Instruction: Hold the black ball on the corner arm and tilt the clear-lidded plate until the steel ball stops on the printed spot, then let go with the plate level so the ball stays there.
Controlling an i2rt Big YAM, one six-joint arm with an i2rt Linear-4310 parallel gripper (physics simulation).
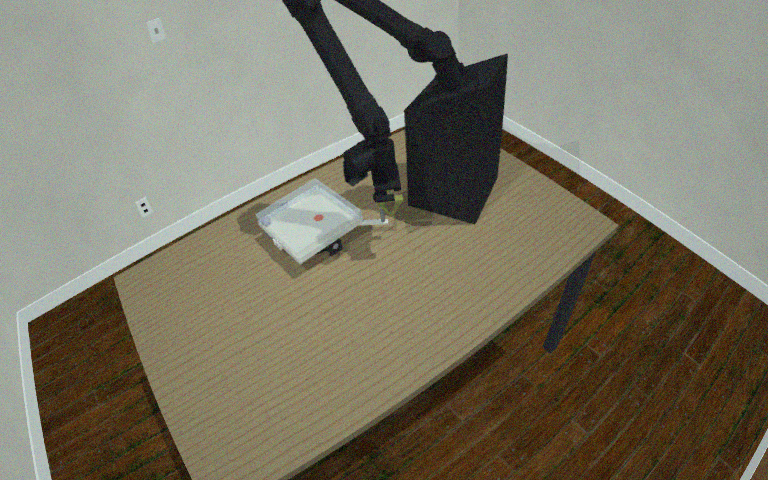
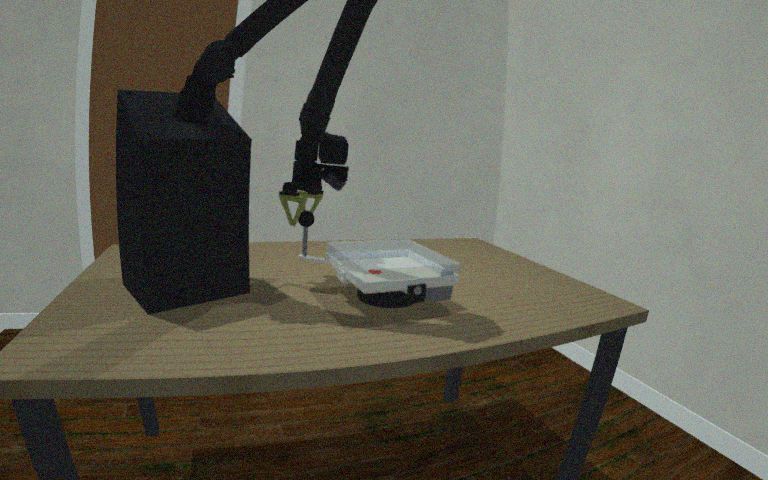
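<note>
The square white plate [image 1: 291, 234] [image 2: 420, 266] with its clear lid sits on a dark round base [image 2: 384, 298] towards the back of the table. A red printed spot [image 1: 317, 217] [image 2: 374, 270] is near its middle. I cannot make out the steel ball. A thin corner arm [image 1: 375, 222] [image 2: 315, 256] sticks out from the plate's corner, with a post carrying the black ball [image 2: 306, 220]. My gripper [image 1: 388, 205] [image 2: 300, 216] points down over that post. Its olive fingers are open around the black ball and do not grip it.
A tall black box [image 1: 452, 144] [image 2: 182, 201], the arm's mount, stands close behind the gripper. The wooden table [image 1: 374, 335] [image 2: 218, 335] stands in a room corner, with walls behind it.
</note>
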